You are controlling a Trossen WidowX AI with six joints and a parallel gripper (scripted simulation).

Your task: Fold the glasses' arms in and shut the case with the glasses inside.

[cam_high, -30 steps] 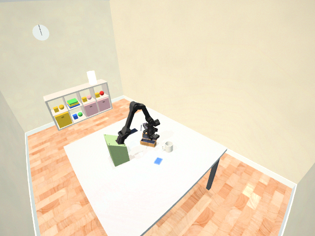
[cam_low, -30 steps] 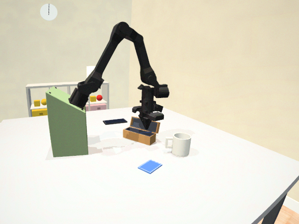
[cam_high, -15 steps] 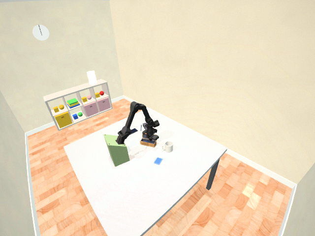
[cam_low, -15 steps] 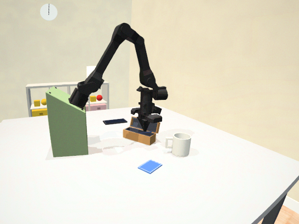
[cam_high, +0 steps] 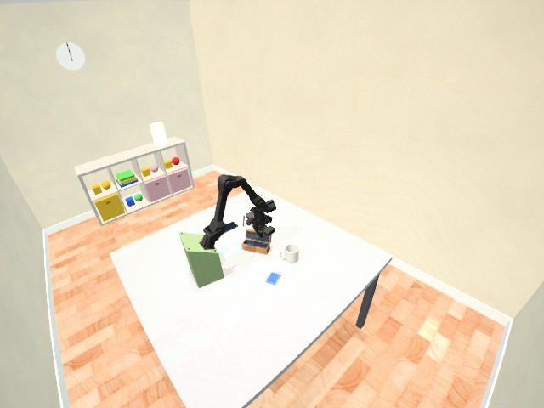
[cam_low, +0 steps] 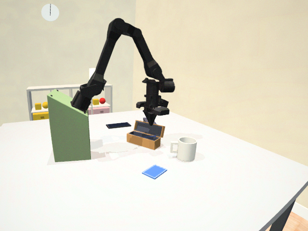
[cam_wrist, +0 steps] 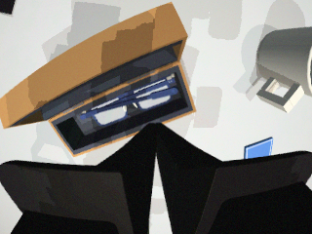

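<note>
Now: hand 30 mm short of the glasses case lid, 60 mm to the right of it and 70 mm above it. The rest, counted from my hand: blue flat square 110 mm behind, 220 mm to the right, 140 mm below; then wooden glasses case 50 mm to the left, 100 mm below; then white mug 70 mm ahead, 180 mm to the right, 100 mm below.
</note>
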